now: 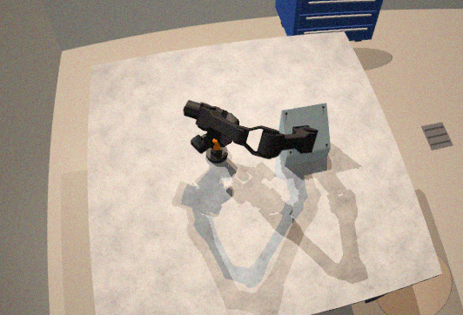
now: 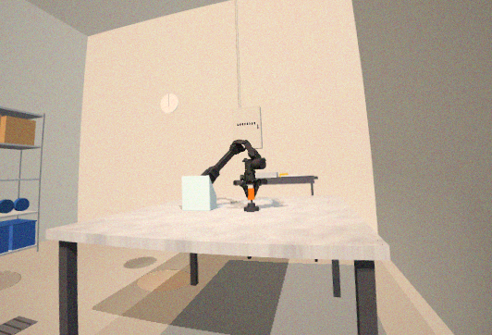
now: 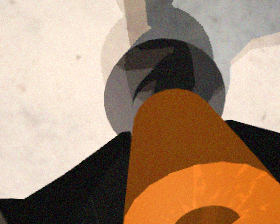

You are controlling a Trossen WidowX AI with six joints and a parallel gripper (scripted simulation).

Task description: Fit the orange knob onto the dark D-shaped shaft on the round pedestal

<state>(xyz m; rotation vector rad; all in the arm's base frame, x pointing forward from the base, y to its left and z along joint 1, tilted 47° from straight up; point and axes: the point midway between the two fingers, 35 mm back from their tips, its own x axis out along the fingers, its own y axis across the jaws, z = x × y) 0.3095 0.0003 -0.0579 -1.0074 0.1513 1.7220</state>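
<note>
Right now my gripper tip is 2 cm below the orange knob. From my gripper tip the other things lie so: round pedestal (4 cm below).
</note>
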